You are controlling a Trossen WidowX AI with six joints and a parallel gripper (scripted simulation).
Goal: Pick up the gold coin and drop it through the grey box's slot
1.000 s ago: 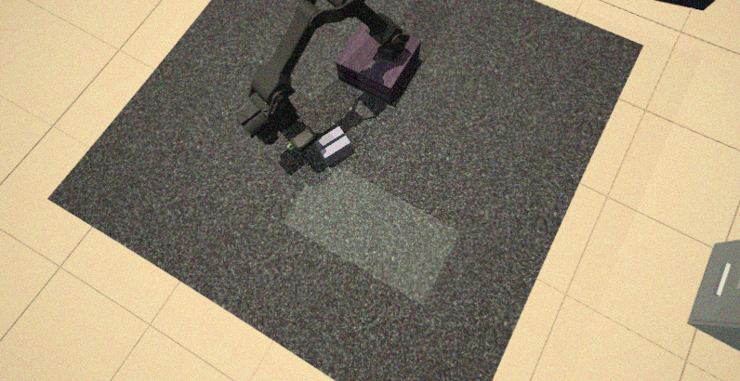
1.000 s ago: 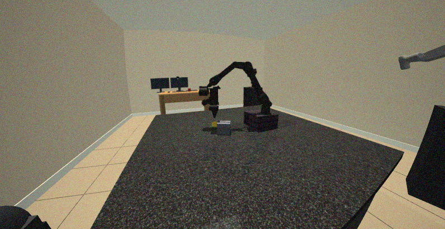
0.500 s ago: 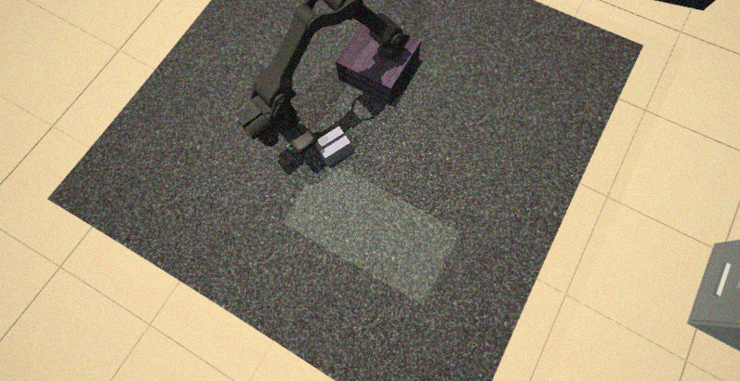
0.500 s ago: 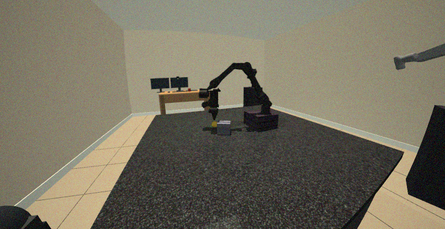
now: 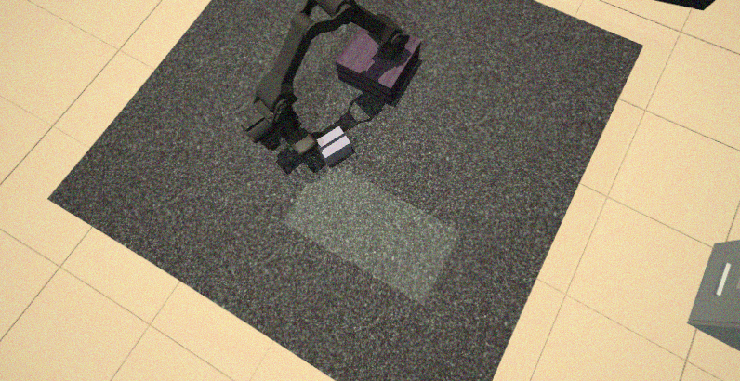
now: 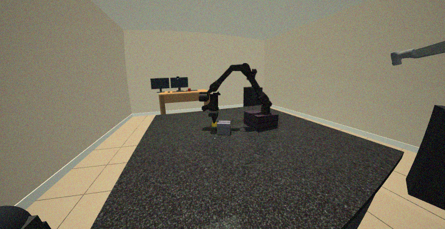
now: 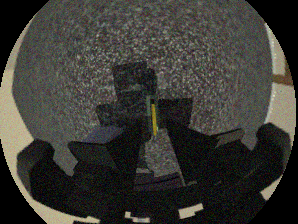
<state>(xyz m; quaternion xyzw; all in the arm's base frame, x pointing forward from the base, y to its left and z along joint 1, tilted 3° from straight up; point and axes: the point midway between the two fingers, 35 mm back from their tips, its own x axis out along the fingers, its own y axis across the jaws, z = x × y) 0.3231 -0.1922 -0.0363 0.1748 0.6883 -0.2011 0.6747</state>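
The gold coin lies 20 mm below my gripper tip.
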